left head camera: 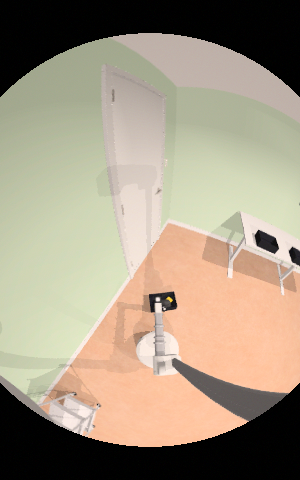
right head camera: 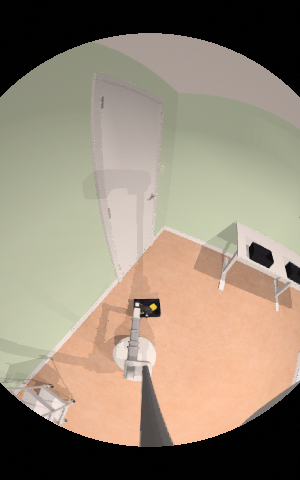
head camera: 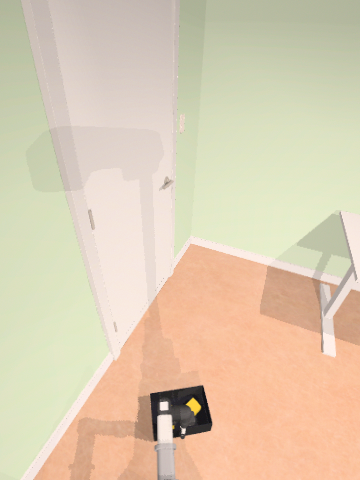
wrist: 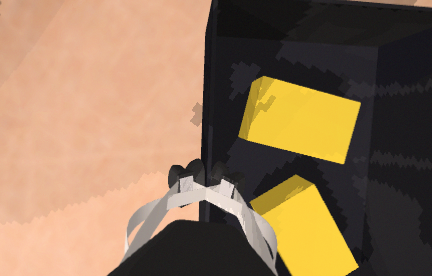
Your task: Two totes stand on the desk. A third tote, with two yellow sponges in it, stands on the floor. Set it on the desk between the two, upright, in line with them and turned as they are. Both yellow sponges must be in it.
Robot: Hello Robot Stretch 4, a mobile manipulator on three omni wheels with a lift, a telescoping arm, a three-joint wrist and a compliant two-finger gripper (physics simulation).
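The third tote (head camera: 207, 419) (left head camera: 173, 307) (right head camera: 158, 313) (wrist: 300, 25) is black and upright on or close to the floor; any small gap beneath it is hard to tell. Two yellow sponges (wrist: 300, 120) (wrist: 317, 230) lie inside it. My gripper (head camera: 183, 435) (wrist: 206, 175) is at the tote's near wall, one fingertip outside and one inside, shut on that wall. The arm partly hides the tote in the head view. Two black totes (left head camera: 267, 241) (left head camera: 295, 256) (right head camera: 261, 255) (right head camera: 293, 273) stand apart on the white desk (head camera: 352, 235) (left head camera: 250, 226) (right head camera: 243, 239).
A white door (head camera: 130, 220) (left head camera: 135, 175) (right head camera: 129, 175) and green walls stand beyond the tote. The desk's leg foot (head camera: 328, 335) is at the right. A white wheeled cart (left head camera: 95, 416) (right head camera: 69, 410) stands at the lower left. My round base (left head camera: 145, 350) (right head camera: 121, 355) is behind the tote.
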